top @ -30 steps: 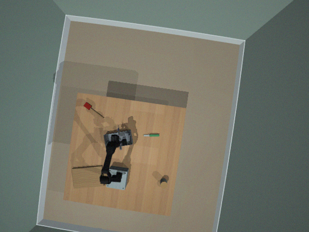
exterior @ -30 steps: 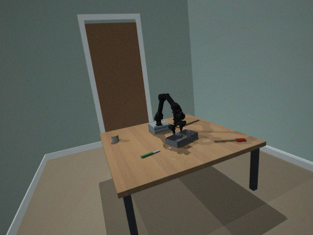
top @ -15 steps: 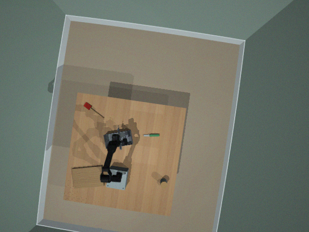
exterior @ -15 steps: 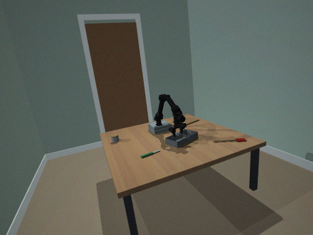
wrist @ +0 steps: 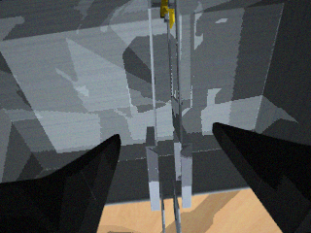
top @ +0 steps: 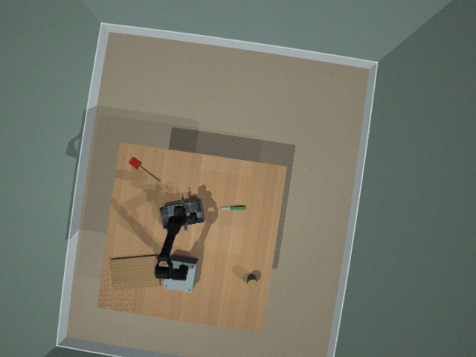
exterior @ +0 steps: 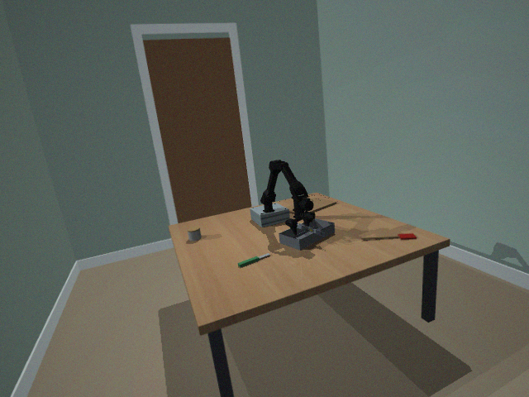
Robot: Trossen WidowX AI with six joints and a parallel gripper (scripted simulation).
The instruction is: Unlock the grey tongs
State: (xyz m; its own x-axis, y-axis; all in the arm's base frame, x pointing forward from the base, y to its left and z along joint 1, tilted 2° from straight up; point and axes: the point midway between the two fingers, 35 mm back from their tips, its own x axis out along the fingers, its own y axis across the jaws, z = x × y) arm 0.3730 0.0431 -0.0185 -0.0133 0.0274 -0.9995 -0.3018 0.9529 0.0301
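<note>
Now: gripper tip 30 mm to the right of the grey roasting tin, 10 mm short of it and 10 mm above it. Round my gripper tip: wooden board (500 mm behind, 340 mm to the left, 30 mm below); yellow lock piece (80 mm ahead, 40 mm above, 20 mm to the left); red spatula (400 mm to the left, 300 mm ahead, 30 mm below).
</note>
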